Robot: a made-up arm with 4 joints. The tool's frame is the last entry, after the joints. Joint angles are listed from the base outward. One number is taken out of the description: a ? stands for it. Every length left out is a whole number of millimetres.
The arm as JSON. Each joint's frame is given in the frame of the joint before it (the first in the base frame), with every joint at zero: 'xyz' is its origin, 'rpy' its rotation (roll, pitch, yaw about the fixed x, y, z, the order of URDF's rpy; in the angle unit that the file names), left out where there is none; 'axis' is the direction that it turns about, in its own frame. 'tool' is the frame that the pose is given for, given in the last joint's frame.
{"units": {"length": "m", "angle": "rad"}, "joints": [
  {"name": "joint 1", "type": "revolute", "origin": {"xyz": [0.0, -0.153, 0.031], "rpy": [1.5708, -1.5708, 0.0]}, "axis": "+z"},
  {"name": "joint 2", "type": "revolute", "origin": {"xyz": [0.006, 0.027, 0.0], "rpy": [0.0, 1.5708, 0.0]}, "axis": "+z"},
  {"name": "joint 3", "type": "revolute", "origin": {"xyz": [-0.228, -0.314, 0.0], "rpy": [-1.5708, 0.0, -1.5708]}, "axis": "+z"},
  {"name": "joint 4", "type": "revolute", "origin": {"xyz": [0.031, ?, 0.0], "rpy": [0.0, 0.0, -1.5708]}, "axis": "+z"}
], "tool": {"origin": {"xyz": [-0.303, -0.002, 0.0], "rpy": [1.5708, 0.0, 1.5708]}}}
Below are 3 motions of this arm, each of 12 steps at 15 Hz.
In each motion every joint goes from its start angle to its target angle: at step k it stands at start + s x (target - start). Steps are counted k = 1, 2, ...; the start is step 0. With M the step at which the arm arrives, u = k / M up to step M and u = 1 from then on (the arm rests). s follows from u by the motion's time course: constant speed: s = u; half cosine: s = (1 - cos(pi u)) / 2; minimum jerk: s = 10 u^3 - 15 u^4 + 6 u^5.
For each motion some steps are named. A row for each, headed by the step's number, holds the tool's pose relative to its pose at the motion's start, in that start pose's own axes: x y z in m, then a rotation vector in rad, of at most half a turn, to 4 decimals.
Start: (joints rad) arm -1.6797 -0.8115 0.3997 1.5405
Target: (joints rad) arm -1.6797 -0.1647 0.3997 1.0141
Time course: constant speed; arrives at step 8
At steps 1, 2, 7, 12:
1: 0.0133 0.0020 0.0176 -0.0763 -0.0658 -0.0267
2: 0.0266 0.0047 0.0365 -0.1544 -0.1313 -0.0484
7: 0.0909 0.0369 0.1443 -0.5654 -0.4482 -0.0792
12: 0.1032 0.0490 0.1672 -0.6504 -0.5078 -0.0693

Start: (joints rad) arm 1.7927 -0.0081 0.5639 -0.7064
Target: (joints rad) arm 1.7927 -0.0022 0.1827 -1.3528
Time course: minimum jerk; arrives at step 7
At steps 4, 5, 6, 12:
4: 0.2083 0.0020 0.0536 0.0017 -0.6496 0.0034
5: 0.2676 0.0029 0.1002 0.0029 -0.8789 0.0044
6: 0.2950 0.0035 0.1303 0.0036 -1.0037 0.0048
12: 0.2998 0.0036 0.1364 0.0038 -1.0276 0.0049

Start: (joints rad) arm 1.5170 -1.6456 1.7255 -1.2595
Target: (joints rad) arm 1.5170 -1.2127 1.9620 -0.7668
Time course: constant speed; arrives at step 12
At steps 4, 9, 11, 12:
4: -0.0481 0.0042 0.0308 -0.0802 0.2426 0.1204
9: -0.0993 -0.0030 0.0947 -0.2215 0.5420 0.2429
11: -0.1150 -0.0070 0.1277 -0.2900 0.6595 0.2816
12: -0.1217 -0.0088 0.1456 -0.3267 0.7176 0.2984

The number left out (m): 0.098
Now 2 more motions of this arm.
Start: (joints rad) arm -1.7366 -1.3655 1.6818 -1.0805
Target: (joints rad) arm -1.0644 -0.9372 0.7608 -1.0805
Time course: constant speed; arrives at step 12
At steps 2, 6, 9, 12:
2: 0.0906 0.0410 -0.0128 0.0586 -0.1800 0.1164
6: 0.2510 0.1689 0.0193 0.2246 -0.5582 0.3179
9: 0.3341 0.2863 0.0983 0.3893 -0.8527 0.4368
12: 0.3717 0.3986 0.2209 0.5865 -1.1516 0.5232

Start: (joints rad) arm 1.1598 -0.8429 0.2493 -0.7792
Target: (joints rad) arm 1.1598 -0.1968 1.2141 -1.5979
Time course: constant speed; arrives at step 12
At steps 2, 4, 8, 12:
2: -0.0025 0.0495 -0.0023 0.0533 0.0243 0.0936
4: -0.0077 0.0962 0.0003 0.1043 0.0485 0.1884
8: -0.0230 0.1805 0.0175 0.1994 0.0959 0.3820
12: -0.0406 0.2534 0.0471 0.2853 0.1410 0.5803

